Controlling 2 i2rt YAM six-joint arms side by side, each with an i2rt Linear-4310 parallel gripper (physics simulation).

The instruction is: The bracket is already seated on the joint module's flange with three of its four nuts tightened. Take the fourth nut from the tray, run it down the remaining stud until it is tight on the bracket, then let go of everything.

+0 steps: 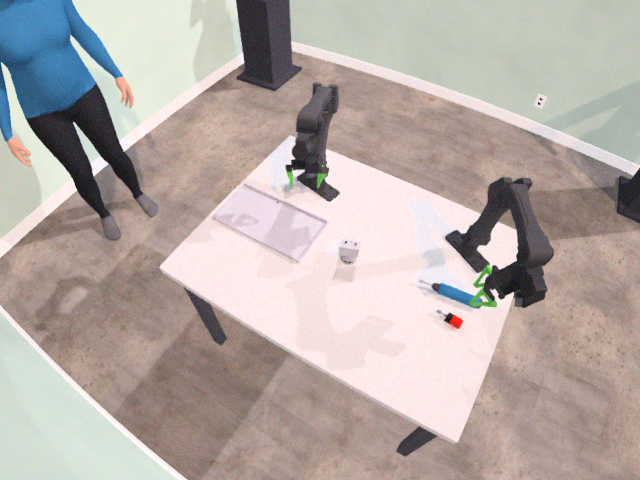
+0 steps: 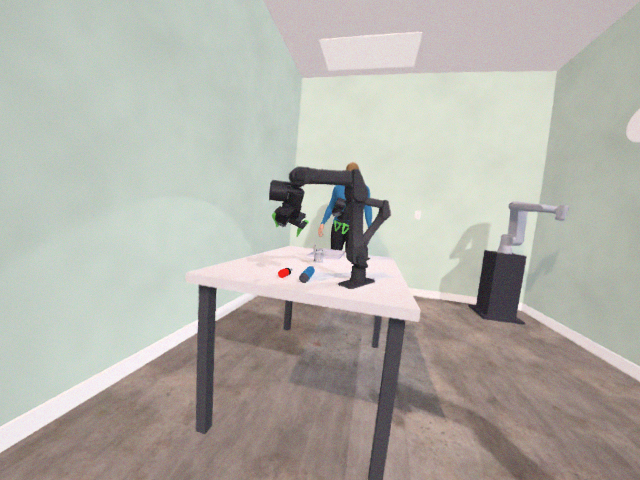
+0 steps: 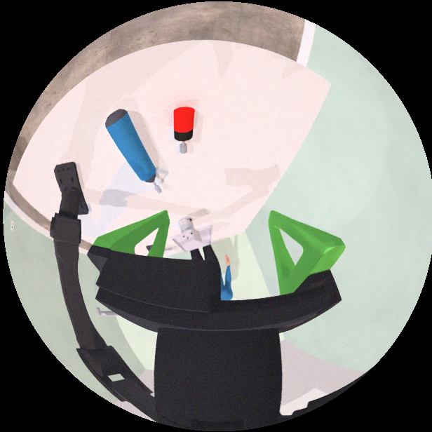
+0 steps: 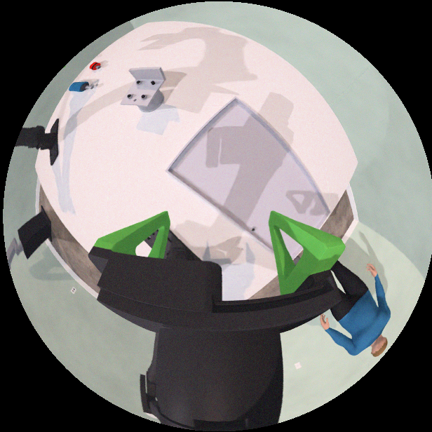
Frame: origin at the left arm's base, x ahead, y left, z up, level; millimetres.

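Where they show: left gripper, fingertip midpoint: (image 1: 472, 295) (image 2: 287, 231); right gripper, fingertip midpoint: (image 1: 304, 187) (image 2: 338, 232); left arm's base, link origin: (image 1: 466, 251) (image 2: 357, 283).
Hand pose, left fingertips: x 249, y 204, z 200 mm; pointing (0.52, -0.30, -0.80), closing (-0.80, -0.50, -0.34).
Observation:
Each offset is from my left fingertips to the centre of the thing.
The fourth nut @[dy -795, dx +269, dz -193 mm] (image 1: 277, 202) (image 4: 253, 229) is a tiny dark piece in the shallow grey tray @[dy -727, dx +341, dz -192 mm] (image 1: 248, 206) (image 4: 192, 165), close to one long wall. The grey angled bracket @[dy -417, dx +166, dz -118 mm] (image 1: 349, 244) (image 4: 146, 90) (image 3: 193, 238) sits on the joint module @[dy -417, dx +166, dz -163 mm] (image 1: 347, 259) (image 4: 153, 103) (image 3: 185, 223). Four dark spots show on its face; nuts and bare stud cannot be told apart. My right gripper (image 1: 305, 187) (image 2: 341, 232) (image 4: 219, 216) is open and empty, above the table beside the tray's nut side. My left gripper (image 1: 473, 295) (image 2: 287, 231) (image 3: 218, 215) is open and empty, high over the table, far from the bracket.
A blue-handled tool @[dy -96, dx -56, dz -180 mm] (image 1: 454, 293) (image 2: 307, 274) (image 3: 131, 145) and a short red-handled tool @[dy -23, dx +12, dz -183 mm] (image 1: 454, 320) (image 2: 284, 272) (image 3: 184, 121) lie below my left gripper. A person (image 1: 56, 67) stands beyond the table's tray end. Another robot arm (image 2: 519, 224) stands on a dark pedestal away from the table.

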